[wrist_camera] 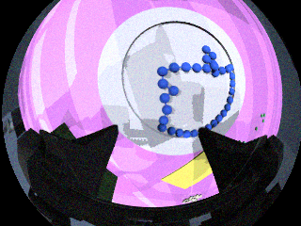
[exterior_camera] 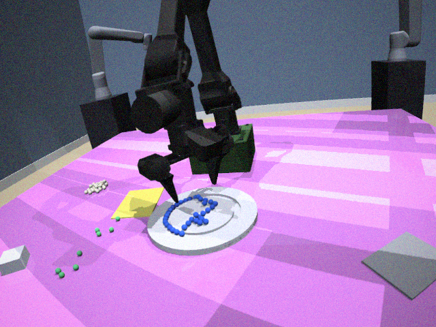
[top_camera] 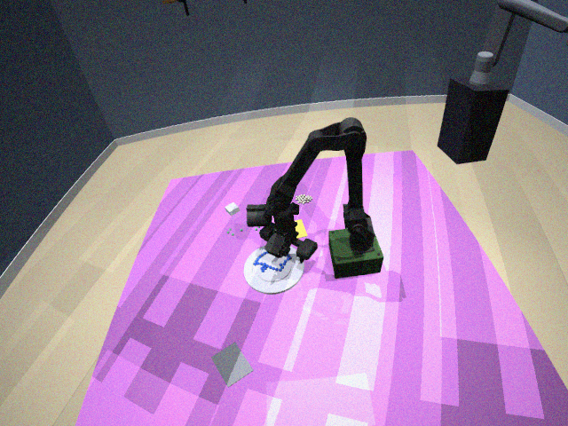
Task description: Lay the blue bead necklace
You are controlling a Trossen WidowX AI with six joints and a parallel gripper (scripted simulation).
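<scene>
Right now my gripper tip is 6 cm short of the round white bead board, 2 cm to the right of it and 1 cm above it. From my gripper tip the other things lie so: yellow sheet 14 cm to the right, 2 cm below, 1 cm behind; grey tile 33 cm to the left, 20 cm ahead, 2 cm below; cube 31 cm to the right, 21 cm ahead, 1 cm below.
</scene>
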